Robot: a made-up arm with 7 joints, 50 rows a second.
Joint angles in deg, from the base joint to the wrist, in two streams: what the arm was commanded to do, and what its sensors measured. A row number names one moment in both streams.
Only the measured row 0 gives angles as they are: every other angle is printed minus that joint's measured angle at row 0.
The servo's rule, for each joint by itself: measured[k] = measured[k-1] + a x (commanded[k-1-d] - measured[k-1]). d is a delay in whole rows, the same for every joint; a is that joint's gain. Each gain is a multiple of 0.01, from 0.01 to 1. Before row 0 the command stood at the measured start. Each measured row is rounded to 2 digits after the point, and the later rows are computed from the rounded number. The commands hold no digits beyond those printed.
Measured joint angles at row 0:
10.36, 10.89, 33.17, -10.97, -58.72, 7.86, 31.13
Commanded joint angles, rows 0 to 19:
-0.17, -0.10, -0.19, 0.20, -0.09, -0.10, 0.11
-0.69, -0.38, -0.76, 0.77, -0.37, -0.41, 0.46
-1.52, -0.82, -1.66, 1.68, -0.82, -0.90, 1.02
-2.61, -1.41, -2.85, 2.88, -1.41, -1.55, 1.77
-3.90, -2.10, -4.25, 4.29, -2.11, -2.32, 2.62
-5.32, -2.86, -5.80, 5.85, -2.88, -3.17, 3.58
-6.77, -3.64, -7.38, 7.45, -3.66, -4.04, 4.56
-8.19, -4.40, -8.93, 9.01, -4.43, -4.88, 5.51
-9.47, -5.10, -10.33, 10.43, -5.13, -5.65, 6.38
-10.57, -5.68, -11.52, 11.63, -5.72, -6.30, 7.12
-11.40, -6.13, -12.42, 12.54, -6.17, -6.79, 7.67
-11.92, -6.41, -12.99, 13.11, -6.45, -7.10, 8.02
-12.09, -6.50, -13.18, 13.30, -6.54, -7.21, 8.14
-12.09, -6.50, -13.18, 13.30, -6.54, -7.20, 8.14
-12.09, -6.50, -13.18, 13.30, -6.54, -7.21, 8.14
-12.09, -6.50, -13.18, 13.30, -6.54, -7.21, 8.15
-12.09, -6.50, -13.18, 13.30, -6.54, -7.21, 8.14
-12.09, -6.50, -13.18, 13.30, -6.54, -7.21, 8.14
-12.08, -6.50, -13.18, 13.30, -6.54, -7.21, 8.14
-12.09, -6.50, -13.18, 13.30, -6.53, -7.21, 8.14
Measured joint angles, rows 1 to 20:
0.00, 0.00, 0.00, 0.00, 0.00, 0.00, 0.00
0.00, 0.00, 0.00, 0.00, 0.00, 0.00, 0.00
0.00, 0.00, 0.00, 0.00, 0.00, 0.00, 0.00
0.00, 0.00, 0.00, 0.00, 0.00, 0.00, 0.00
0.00, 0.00, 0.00, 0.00, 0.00, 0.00, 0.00
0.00, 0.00, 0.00, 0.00, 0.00, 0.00, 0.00
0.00, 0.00, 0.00, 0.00, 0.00, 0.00, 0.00
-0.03, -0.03, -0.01, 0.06, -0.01, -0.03, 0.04
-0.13, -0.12, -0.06, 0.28, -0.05, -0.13, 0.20
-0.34, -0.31, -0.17, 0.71, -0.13, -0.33, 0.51
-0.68, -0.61, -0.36, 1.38, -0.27, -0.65, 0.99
-1.16, -1.01, -0.63, 2.28, -0.47, -1.08, 1.61
-1.78, -1.51, -0.99, 3.39, -0.74, -1.62, 2.36
-2.53, -2.09, -1.44, 4.65, -1.06, -2.25, 3.20
-3.38, -2.71, -1.96, 6.00, -1.43, -2.93, 4.08
-4.29, -3.36, -2.55, 7.37, -1.84, -3.64, 4.95
-5.23, -3.99, -3.18, 8.69, -2.27, -4.33, 5.77
-6.16, -4.57, -3.83, 9.88, -2.70, -4.97, 6.49
-7.02, -5.07, -4.47, 10.88, -3.11, -5.52, 7.07
-7.78, -5.46, -5.08, 11.63, -3.49, -5.96, 7.48
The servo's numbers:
d 7
a 0.15 0.27 0.07 0.31 0.11 0.26 0.38

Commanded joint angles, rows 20 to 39:
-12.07, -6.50, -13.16, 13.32, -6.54, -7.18, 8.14
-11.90, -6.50, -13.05, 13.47, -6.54, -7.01, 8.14
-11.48, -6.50, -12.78, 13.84, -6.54, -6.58, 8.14
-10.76, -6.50, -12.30, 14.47, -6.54, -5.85, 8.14
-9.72, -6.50, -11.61, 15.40, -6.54, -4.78, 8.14
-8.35, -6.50, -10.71, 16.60, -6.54, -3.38, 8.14
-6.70, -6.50, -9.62, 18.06, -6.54, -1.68, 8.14
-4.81, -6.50, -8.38, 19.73, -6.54, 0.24, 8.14
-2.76, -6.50, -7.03, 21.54, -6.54, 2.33, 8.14
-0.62, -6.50, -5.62, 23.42, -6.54, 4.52, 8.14
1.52, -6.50, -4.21, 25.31, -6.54, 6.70, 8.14
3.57, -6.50, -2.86, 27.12, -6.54, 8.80, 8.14
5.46, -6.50, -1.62, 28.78, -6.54, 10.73, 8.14
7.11, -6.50, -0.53, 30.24, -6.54, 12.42, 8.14
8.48, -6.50, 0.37, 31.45, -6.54, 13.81, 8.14
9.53, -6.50, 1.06, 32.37, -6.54, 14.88, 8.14
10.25, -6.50, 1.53, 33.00, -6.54, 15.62, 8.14
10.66, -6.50, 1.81, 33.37, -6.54, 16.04, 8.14
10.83, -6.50, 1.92, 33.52, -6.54, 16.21, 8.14
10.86, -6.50, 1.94, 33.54, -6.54, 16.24, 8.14
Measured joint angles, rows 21 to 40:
-8.43, -5.74, -5.65, 12.15, -3.83, -6.28, 7.73
-8.98, -5.95, -6.18, 12.51, -4.13, -6.52, 7.89
-9.45, -6.10, -6.67, 12.75, -4.40, -6.70, 7.99
-9.85, -6.21, -7.13, 12.92, -4.64, -6.83, 8.05
-10.19, -6.29, -7.55, 13.04, -4.85, -6.93, 8.08
-10.47, -6.35, -7.94, 13.12, -5.04, -7.00, 8.10
-10.71, -6.39, -8.31, 13.18, -5.20, -7.05, 8.12
-10.91, -6.42, -8.65, 13.22, -5.35, -7.08, 8.13
-11.06, -6.44, -8.96, 13.30, -5.48, -7.06, 8.13
-11.12, -6.46, -9.23, 13.47, -5.60, -6.94, 8.13
-11.07, -6.47, -9.44, 13.78, -5.70, -6.66, 8.13
-10.87, -6.48, -9.59, 14.28, -5.79, -6.17, 8.13
-10.49, -6.49, -9.67, 15.00, -5.87, -5.44, 8.13
-9.92, -6.49, -9.67, 15.95, -5.94, -4.46, 8.13
-9.15, -6.49, -9.58, 17.12, -6.01, -3.24, 8.13
-8.19, -6.49, -9.40, 18.49, -6.07, -1.79, 8.13
-7.05, -6.49, -9.14, 20.02, -6.12, -0.15, 8.13
-5.76, -6.49, -8.79, 21.66, -6.17, 1.63, 8.13
-4.36, -6.49, -8.37, 23.35, -6.21, 3.49, 8.13
-2.89, -6.49, -7.90, 25.03, -6.25, 5.37, 8.13

